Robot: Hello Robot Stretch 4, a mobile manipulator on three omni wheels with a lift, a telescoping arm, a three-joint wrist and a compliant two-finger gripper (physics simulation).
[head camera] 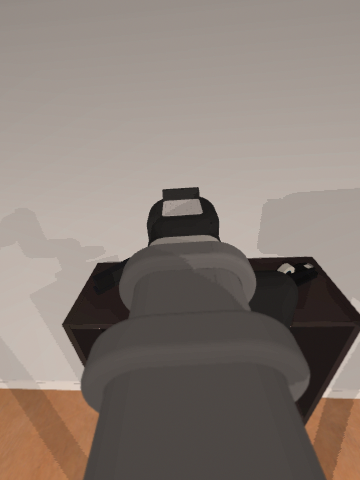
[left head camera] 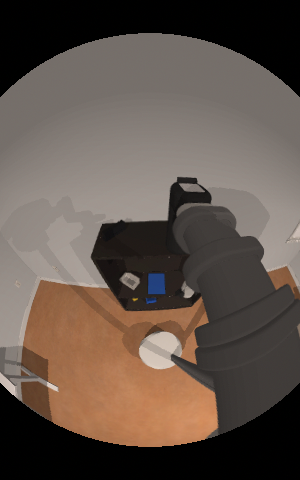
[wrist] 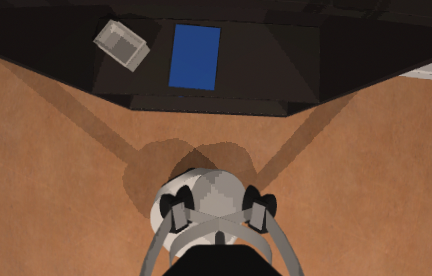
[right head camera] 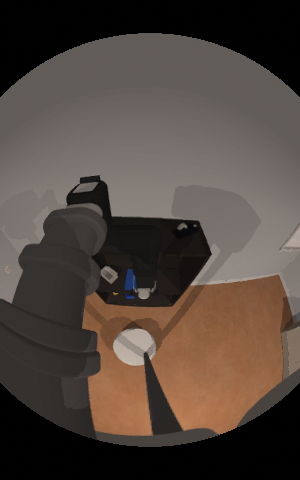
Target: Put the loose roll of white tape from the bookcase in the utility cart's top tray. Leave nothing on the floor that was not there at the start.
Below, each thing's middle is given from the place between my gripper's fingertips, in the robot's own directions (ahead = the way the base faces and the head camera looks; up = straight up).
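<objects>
White tape roll (wrist: 217, 192): 10 mm above my hand and 10 mm ahead of it. Blue book (wrist: 194, 59): far below my hand, a little to the left of it and far ahead of it. Grey box (wrist: 118, 41): far below my hand, far to the left of it and far ahead of it.
</objects>
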